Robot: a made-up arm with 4 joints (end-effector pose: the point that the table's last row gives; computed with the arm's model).
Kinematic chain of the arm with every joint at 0, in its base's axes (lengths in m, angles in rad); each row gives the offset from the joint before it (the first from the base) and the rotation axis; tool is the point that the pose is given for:
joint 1: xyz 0 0 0.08 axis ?
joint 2: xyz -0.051 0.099 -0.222 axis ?
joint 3: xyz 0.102 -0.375 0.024 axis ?
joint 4: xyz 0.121 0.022 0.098 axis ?
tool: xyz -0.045 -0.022 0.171
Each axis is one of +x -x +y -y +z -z.
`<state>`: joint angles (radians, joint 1 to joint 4).
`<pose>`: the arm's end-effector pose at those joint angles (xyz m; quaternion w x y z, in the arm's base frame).
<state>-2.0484 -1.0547 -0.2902 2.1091</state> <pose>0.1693 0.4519 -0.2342 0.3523 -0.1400 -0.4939 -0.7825</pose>
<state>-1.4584 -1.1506 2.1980 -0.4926</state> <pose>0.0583 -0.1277 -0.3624 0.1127 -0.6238 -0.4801 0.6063</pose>
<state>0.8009 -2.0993 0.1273 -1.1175</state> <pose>-0.0652 -0.2050 -0.4437 0.3305 -0.1677 0.8497 -0.3751</pose>
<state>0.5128 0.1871 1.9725 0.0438</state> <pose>0.1081 -0.0926 -0.1867 0.5163 -0.8125 0.1785 -0.2034</pose>
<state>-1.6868 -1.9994 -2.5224 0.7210</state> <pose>0.4473 -0.2760 -0.2404 0.8071 0.3370 0.4661 -0.1337</pose>
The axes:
joint 1: -z
joint 2: -y
joint 3: -x
joint 4: +z

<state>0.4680 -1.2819 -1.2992 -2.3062</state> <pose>-0.0781 -0.5390 -0.3224 0.2390 0.0845 -0.6743 0.6936</pose>
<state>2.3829 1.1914 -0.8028 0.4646</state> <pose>-0.2128 0.4623 0.1103 0.6170 -0.4635 -0.3956 -0.4979</pose>
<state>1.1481 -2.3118 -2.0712 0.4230</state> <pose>-0.5697 0.0378 -0.2022 0.0870 -0.5752 -0.0848 0.8089</pose>
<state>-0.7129 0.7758 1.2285 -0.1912</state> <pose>0.0125 -0.0151 0.0559 0.7871 -0.3449 -0.5111 -0.0155</pose>
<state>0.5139 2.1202 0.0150 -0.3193</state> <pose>-0.4669 -0.0313 -0.1470 0.4443 -0.0884 -0.8679 -0.2038</pose>
